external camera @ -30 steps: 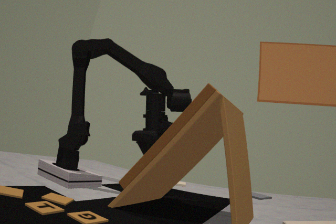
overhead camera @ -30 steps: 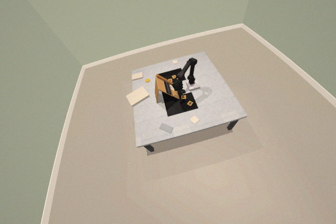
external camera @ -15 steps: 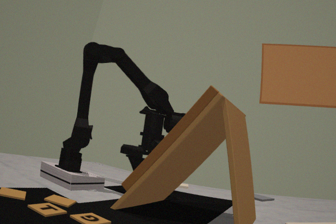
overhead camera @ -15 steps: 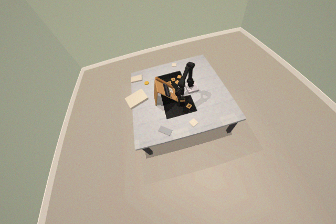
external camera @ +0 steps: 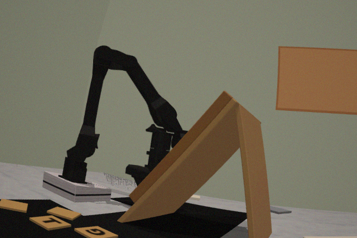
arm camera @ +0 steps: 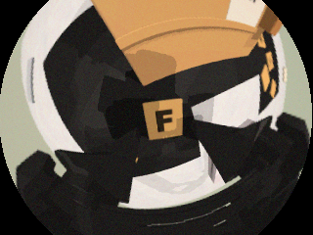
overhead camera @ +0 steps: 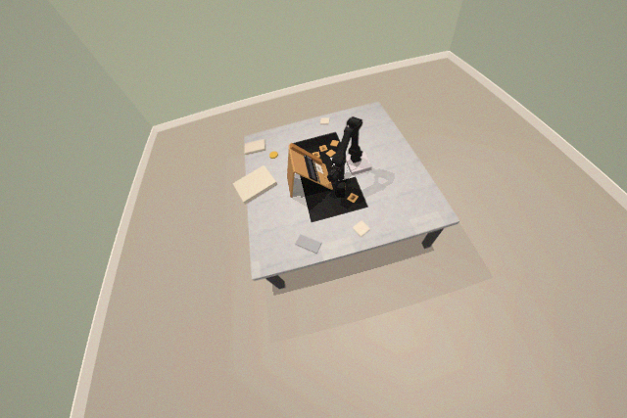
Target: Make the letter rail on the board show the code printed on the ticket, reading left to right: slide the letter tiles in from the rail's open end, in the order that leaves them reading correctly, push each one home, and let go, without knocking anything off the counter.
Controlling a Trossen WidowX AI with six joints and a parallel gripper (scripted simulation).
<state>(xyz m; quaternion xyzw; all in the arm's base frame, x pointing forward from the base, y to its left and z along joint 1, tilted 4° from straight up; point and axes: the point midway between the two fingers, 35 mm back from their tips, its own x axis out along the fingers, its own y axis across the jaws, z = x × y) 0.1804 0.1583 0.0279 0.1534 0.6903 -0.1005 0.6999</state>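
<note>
Right now my gripper tip is 2 cm above the orange F tile. Round my gripper tip: grey block (33 cm ahead, 32 cm to the left, 2 cm below); then white ticket (11 cm ahead, 15 cm to the right, 6 cm above); then black mat (2 cm ahead, 17 cm to the right, 2 cm below).
</note>
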